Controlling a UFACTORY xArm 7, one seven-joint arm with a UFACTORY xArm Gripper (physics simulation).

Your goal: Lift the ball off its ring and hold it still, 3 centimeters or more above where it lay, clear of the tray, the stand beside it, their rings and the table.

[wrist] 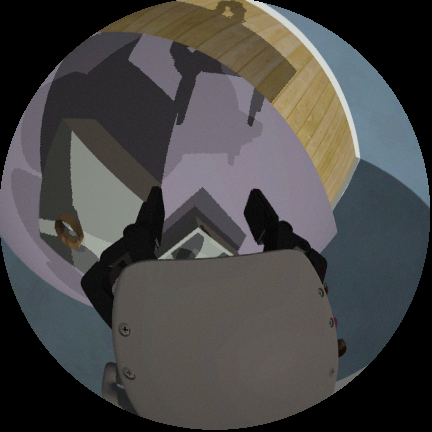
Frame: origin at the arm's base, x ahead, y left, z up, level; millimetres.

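Seen in the pictures: gripper, fingertip midpoint: [206,199].
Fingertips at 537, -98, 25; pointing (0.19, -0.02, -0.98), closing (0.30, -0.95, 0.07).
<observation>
Offsets run from my fingertips to a thing's top centre, as dx, dy, dz. "*": to the spot under its first point. Level surfaces: height alone.
My gripper [206,199] is open, its two black fingers wide apart with nothing between them. The ball does not show. A large pale block [102,192], probably the tray, is at the left, beyond the left finger. An empty brown ring @(* -74, +161, +11) [60,231] is on its near left part, with the hole visible. The corner of a smaller pale block @(* -101, -62, -54) [211,244], probably the stand, shows low between the fingers, partly in shadow. The rest of it is hidden behind the grey gripper housing, and no ring shows on the visible part.
The lilac table top @(dz -58) [215,172] spreads under both blocks and carries dark shadows of the arm. Its curved edge runs across the top and right of the view. A wooden floor [320,125] with a white border lies beyond it. Small brown and pink bits show at the housing's right edge.
</observation>
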